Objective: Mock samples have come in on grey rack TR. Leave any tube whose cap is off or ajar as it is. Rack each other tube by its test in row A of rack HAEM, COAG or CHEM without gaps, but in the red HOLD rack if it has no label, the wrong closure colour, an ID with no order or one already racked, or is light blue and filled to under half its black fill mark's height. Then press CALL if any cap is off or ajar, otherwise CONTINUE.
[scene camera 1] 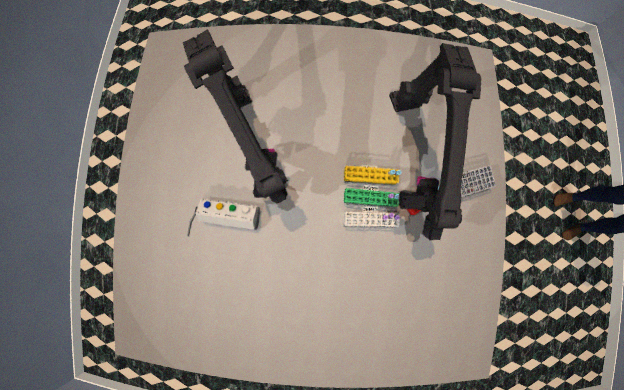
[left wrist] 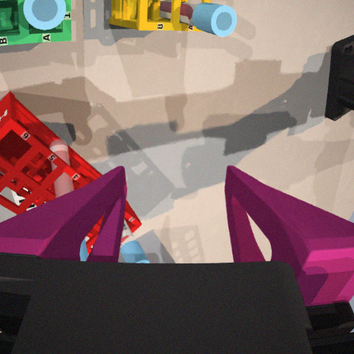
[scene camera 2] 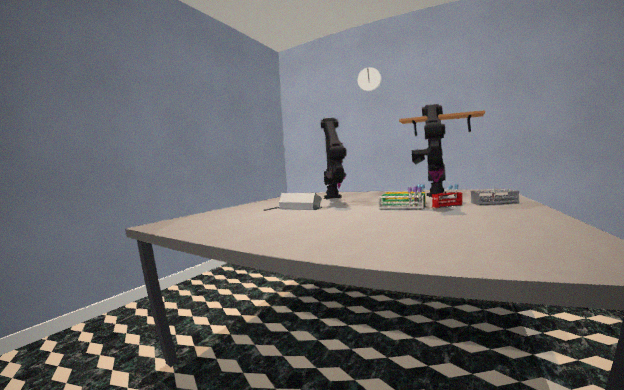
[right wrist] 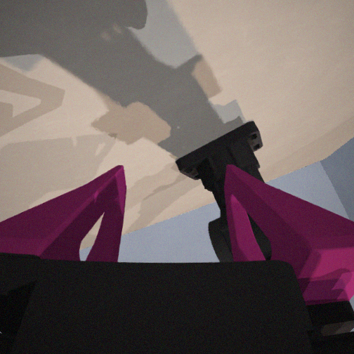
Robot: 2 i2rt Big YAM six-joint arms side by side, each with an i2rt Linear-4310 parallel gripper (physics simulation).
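Frame: origin at the left arm's base, x ahead, y left, z up, level; millimetres.
Seen in the pictures: left gripper, fingertip midpoint: point(scene camera 1: 418, 183) point(scene camera 2: 436, 179); right gripper, fingertip midpoint: point(scene camera 2: 335, 186); left arm's base at its link origin: point(scene camera 1: 404, 100); right arm's base at its link origin: point(scene camera 2: 332, 197).
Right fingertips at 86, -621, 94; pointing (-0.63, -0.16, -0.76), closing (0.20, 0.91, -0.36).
Observation:
Offsets run from my right fingertips to a thing's top centre, as dx, dy, dz. "pt": to the spot under its first point.
My left gripper point(left wrist: 175, 177) is open and empty, above the table beside the red HOLD rack @(+324, +551, -37) point(left wrist: 12, 107) point(scene camera 1: 413, 211) point(scene camera 2: 446, 204). A light blue cap point(left wrist: 132, 251) shows at that rack's near end; a pale tube point(left wrist: 61, 167) shows within it. In scene camera 1, the yellow rack @(pt +160, +285, -37) point(scene camera 1: 346, 174) holds light blue caps @(+202, +464, +0) point(scene camera 1: 395, 172), the green rack @(pt +239, +263, -37) point(scene camera 1: 346, 197) light blue and purple caps, the white rack @(pt +314, +242, -37) point(scene camera 1: 346, 219) purple caps @(pt +349, +391, -5) point(scene camera 1: 390, 217). The grey rack @(+314, +786, -37) point(scene camera 1: 477, 181) point(scene camera 2: 512, 201) stands at the right. My right gripper point(right wrist: 174, 176) is open and empty. Rack names and tube labels are unreadable.
The white button box @(+184, -171, -10) point(scene camera 1: 227, 220) point(scene camera 2: 297, 201) stands at the left, with blue, yellow, green and white buttons and a cable. The left arm covers the green rack's right end and most of the red rack in scene camera 1. The right arm hangs near the box.

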